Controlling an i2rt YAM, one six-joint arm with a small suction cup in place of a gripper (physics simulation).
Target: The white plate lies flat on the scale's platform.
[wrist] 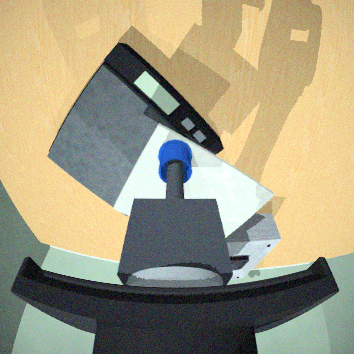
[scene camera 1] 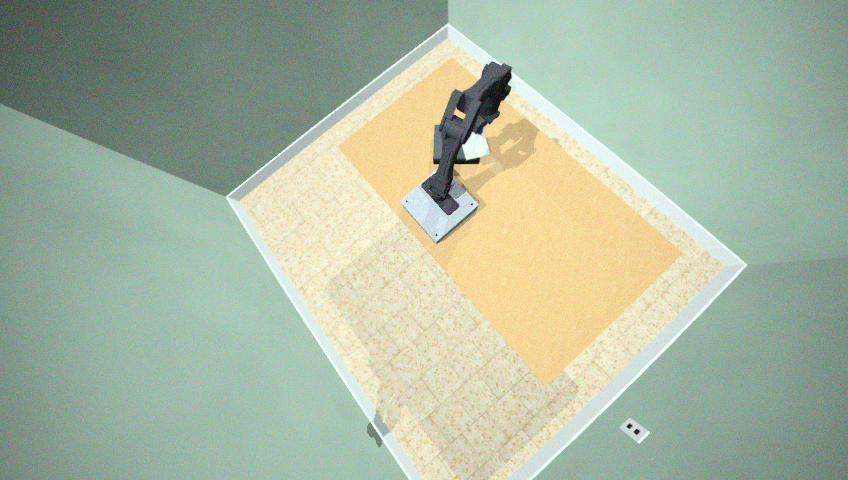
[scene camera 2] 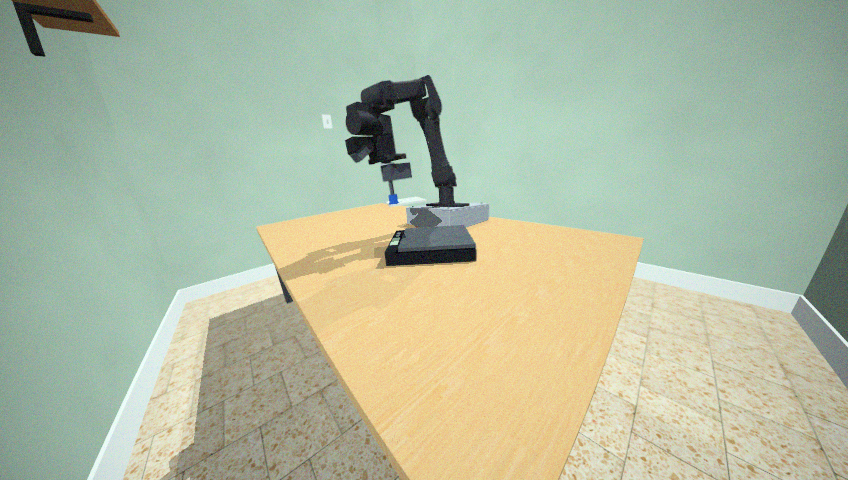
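Pixels of known places: end effector, tool point: (wrist: 174, 149) (scene camera 1: 478, 133) (scene camera 2: 394, 207); arm's base, origin of the base link: (scene camera 1: 439, 195) (scene camera 2: 446, 205).
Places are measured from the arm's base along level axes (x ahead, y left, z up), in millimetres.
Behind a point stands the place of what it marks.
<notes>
The white plate (scene camera 1: 475, 148) {x 255, y 46, z 64 mm} (scene camera 2: 412, 200) {x 270, y 116, z 67 mm} (wrist: 214, 186) {x 293, y 56, z 63 mm} is a flat white square hanging level from my blue suction cup (scene camera 2: 393, 198) (wrist: 175, 164) {x 325, y 99, z 54 mm}, so the gripper is shut on it. It is held in the air above the table. In the wrist view it overlaps one corner of the scale's grey platform (wrist: 98, 130) {x 299, y 214, z -33 mm} and reaches out past the display strip (wrist: 158, 94) {x 354, y 126, z -38 mm}. The black scale (scene camera 1: 437, 149) {x 163, y 212, z -33 mm} (scene camera 2: 436, 244) {x 312, y 258, z -33 mm} lies on the table next to the robot base. In scene camera 1 the arm hides most of it.
The arm's grey base plate (scene camera 1: 432, 216) {x -89, y -53, z -8 mm} (scene camera 2: 470, 214) {x -22, y 110, z -29 mm} (wrist: 260, 242) {x 97, y -101, z 1 mm} stands right behind the scale. The wooden table (scene camera 1: 565, 238) {x 321, y -523, z -78 mm} (scene camera 2: 470, 357) {x 506, y 520, z -78 mm} stretches wide to the front. A tiled floor and green walls surround it.
</notes>
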